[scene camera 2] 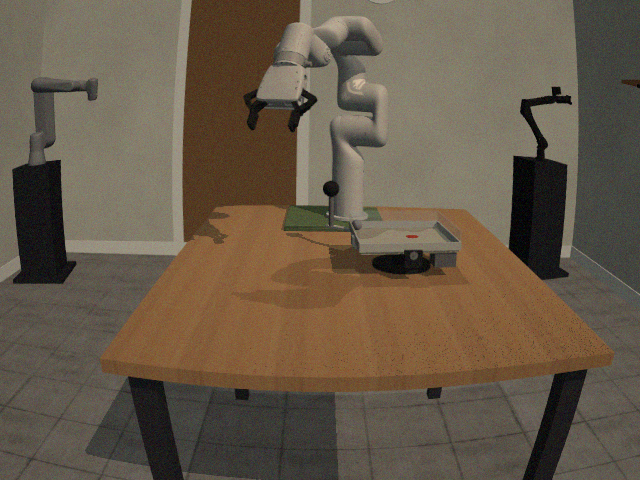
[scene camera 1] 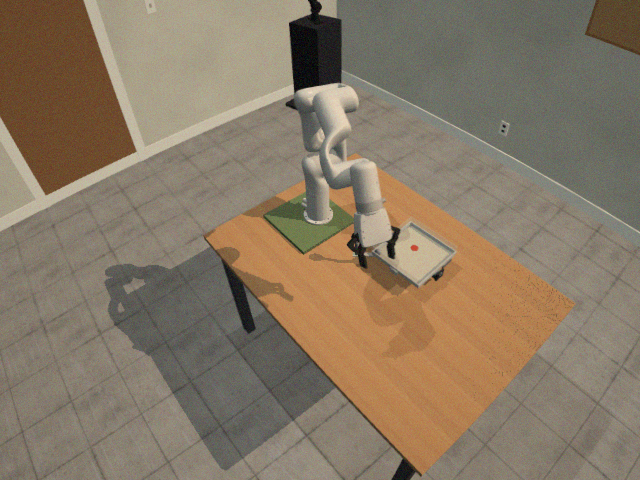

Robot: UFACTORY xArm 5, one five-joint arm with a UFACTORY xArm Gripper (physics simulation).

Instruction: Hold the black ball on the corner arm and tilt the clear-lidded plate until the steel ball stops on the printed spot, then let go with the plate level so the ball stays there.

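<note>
The black ball (scene camera 2: 330, 188) tops an upright post (scene camera 2: 331, 210) on the corner arm, beside the plate's back left corner in scene camera 2. In scene camera 1 the gripper covers the ball. The clear-lidded plate (scene camera 1: 437, 269) (scene camera 2: 405, 249) looks roughly level on its black base (scene camera 2: 381, 264). The steel ball (scene camera 2: 357, 225) sits in the plate's corner nearest the arm, away from the red printed spot (scene camera 1: 414, 248) (scene camera 2: 412, 236). My gripper (scene camera 1: 377, 260) (scene camera 2: 272, 128) is open and empty, pointing down, higher than the black ball and to its left in scene camera 2.
A green mat (scene camera 1: 305, 242) (scene camera 2: 299, 219) lies under my arm's base on the wooden table (scene camera 1: 361, 361) (scene camera 2: 310, 341). A grey block (scene camera 2: 443, 259) and a black part (scene camera 1: 438, 273) (scene camera 2: 413, 258) hang under the plate. Black pedestals (scene camera 1: 315, 56) (scene camera 2: 38, 222) (scene camera 2: 537, 217) stand off the table.
</note>
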